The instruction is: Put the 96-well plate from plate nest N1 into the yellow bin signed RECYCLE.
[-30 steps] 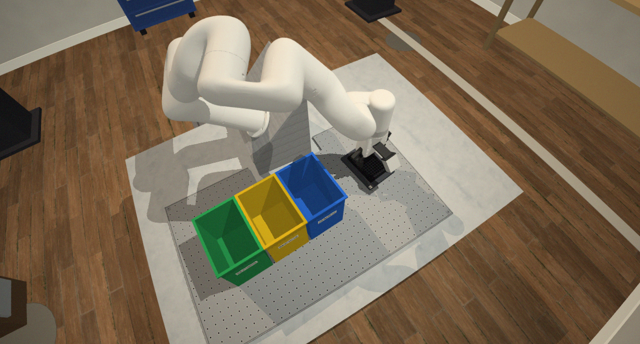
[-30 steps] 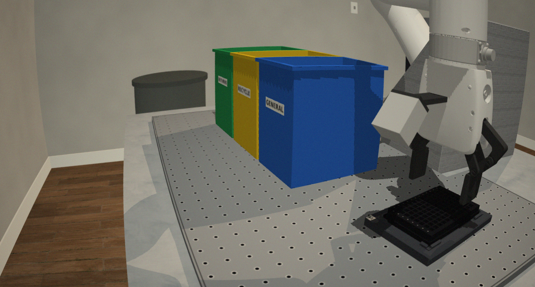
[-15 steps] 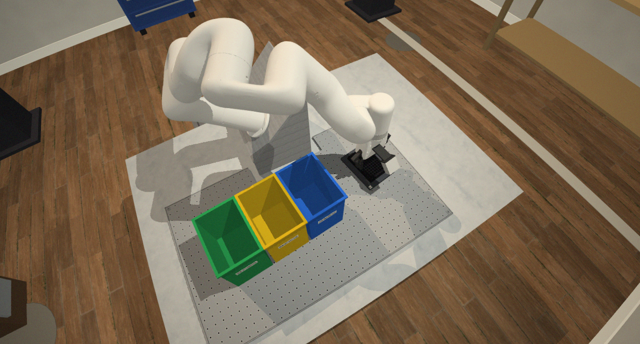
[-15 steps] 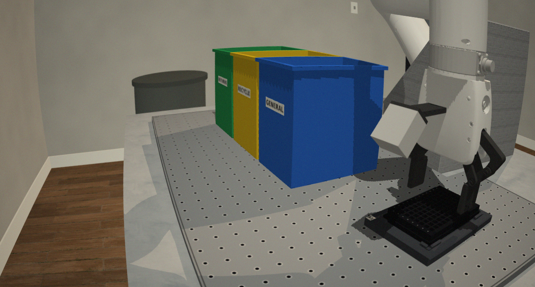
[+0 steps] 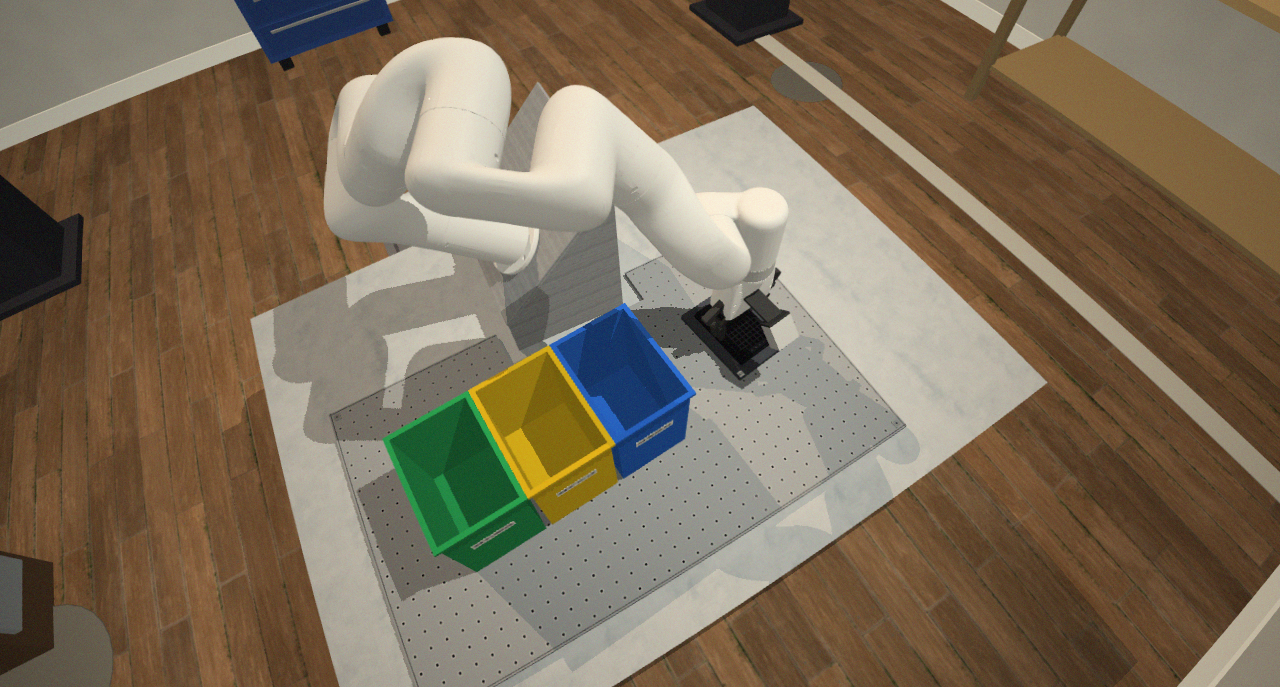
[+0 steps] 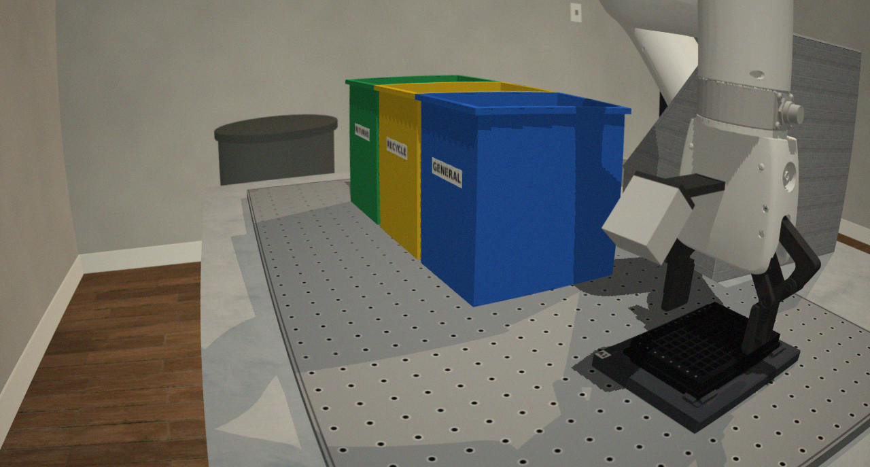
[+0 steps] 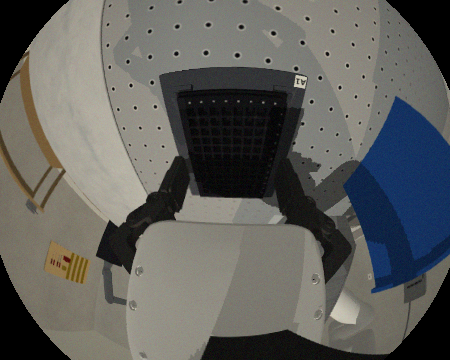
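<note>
The black 96-well plate lies 30 mm below my hand. The rest, counted from my hand: blue general bin: 40 mm ahead, 250 mm to the right, 40 mm above; then dark plate nest N1: 40 mm below; then yellow recycle bin: 50 mm ahead, 380 mm to the right, 40 mm above.
</note>
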